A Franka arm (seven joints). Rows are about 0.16 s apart.
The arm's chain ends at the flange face. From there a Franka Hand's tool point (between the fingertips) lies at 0.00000 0.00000 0.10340 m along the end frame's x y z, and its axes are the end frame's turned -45 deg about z.
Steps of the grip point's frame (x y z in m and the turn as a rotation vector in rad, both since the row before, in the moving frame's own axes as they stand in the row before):
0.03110 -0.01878 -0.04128 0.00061 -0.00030 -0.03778
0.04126 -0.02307 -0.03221 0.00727 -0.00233 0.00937
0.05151 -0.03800 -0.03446 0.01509 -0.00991 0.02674
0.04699 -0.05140 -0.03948 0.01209 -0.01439 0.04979
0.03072 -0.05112 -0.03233 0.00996 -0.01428 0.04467
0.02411 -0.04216 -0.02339 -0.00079 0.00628 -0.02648
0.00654 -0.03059 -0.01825 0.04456 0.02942 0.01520
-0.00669 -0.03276 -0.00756 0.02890 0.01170 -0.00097
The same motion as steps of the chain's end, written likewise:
0.00878 -0.03525 -0.04128 0.00022 -0.00064 -0.03778
0.01356 -0.04512 -0.03221 0.00349 -0.00679 0.00937
0.01138 -0.06289 -0.03444 0.00366 -0.01768 0.02674
-0.00118 -0.06969 -0.03946 -0.00163 -0.01872 0.04979
-0.01265 -0.05815 -0.03231 -0.00305 -0.01714 0.04467
-0.01327 -0.04645 -0.02339 0.00388 0.00500 -0.02648
-0.01594 -0.02084 -0.01810 0.05231 -0.01071 0.01520
-0.02664 -0.01547 -0.00751 0.02871 -0.01216 -0.00097

